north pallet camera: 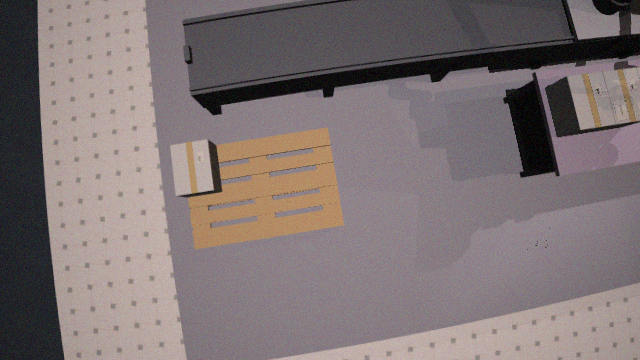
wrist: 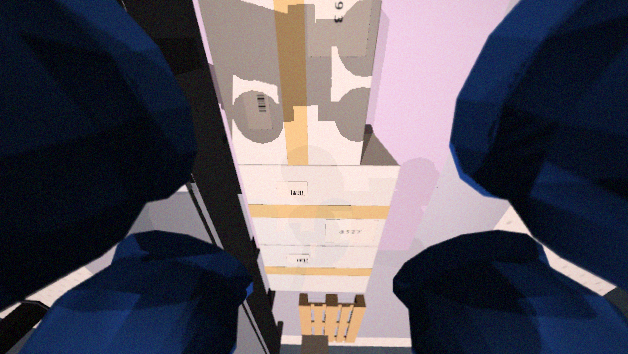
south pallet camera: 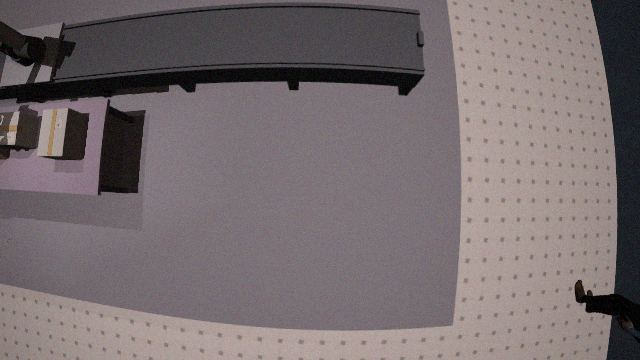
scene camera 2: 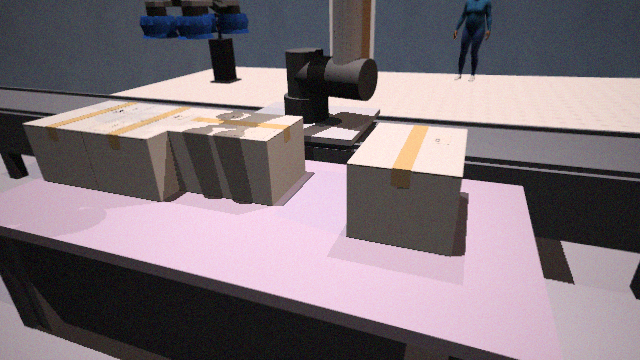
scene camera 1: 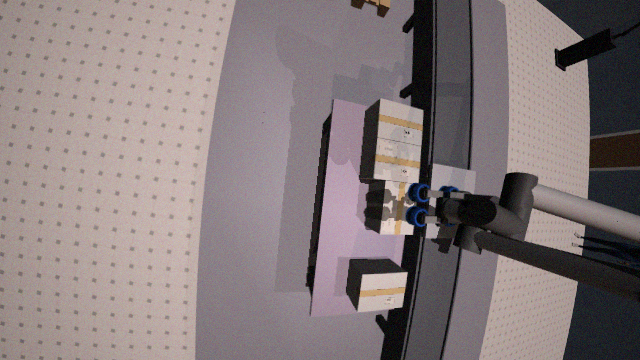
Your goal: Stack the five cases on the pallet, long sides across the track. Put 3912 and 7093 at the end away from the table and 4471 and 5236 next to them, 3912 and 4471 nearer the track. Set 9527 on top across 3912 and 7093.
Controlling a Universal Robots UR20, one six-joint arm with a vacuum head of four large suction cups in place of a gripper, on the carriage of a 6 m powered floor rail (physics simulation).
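Places are measured from the arm's base along level axes (x left, y up, z ahead), in millimetres.
Where they show: hand, its tool point: (wrist: 321,218) (scene camera 1: 429,204); arm's base, origin of its link: (north pallet camera: 605,1) (scene camera 2: 307,117).
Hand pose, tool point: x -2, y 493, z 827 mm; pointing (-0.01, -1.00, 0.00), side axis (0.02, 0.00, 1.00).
Note:
Things, the pixels of their top centre, and the offset from my tool point. Level surfaces: height alone.
- case 7093, centre of its top: (wrist: 292,70) (scene camera 2: 238,122) (scene camera 1: 400,208) (south pallet camera: 2,128) dx +69, dy -299, dz -50 mm
- Case 9527, centre of its top: (wrist: 318,211) (scene camera 2: 154,119) (scene camera 1: 399,161) (north pallet camera: 626,95) dx -269, dy -299, dz -1 mm
- third case, centre of its top: (wrist: 317,271) (scene camera 2: 96,113) (scene camera 1: 401,122) (north pallet camera: 591,100) dx -559, dy -299, dz -1 mm
- fourth case, centre of its top: (scene camera 2: 413,144) (south pallet camera: 52,132) (scene camera 1: 383,292) dx +696, dy -299, dz -1 mm
- table, height of its surface: dy -533 mm
My suction head (scene camera 1: 433,205) (scene camera 2: 195,26) (wrist: 323,200) holds no case; it is above case 7093 (scene camera 1: 392,220) (scene camera 2: 287,165) (wrist: 320,75), casting cup shadows on its top. Case 9527 (scene camera 1: 395,150) (scene camera 2: 125,160) (wrist: 320,232) touches 7093's pallet-side end, and a third case (scene camera 1: 400,110) (scene camera 2: 60,155) (wrist: 320,280) lies against 9527. A fourth case (scene camera 1: 382,290) (scene camera 2: 407,200) (south pallet camera: 52,132) stands apart at the table's other end. A fifth case (north pallet camera: 192,167) sits on the track-side far corner of the pallet (north pallet camera: 270,231) (scene camera 1: 372,6) (wrist: 331,320). The last three cases' numbers are unreadable.
The table (scene camera 1: 340,245) (scene camera 2: 200,240) (north pallet camera: 575,160) (south pallet camera: 75,180) stands beside the floor rail (scene camera 1: 440,280) (north pallet camera: 350,45) (south pallet camera: 250,40). A black pedestal (scene camera 1: 585,49) (scene camera 2: 222,60) stands beyond the rail. People (scene camera 2: 476,30) (south pallet camera: 610,304) stand at a distance.

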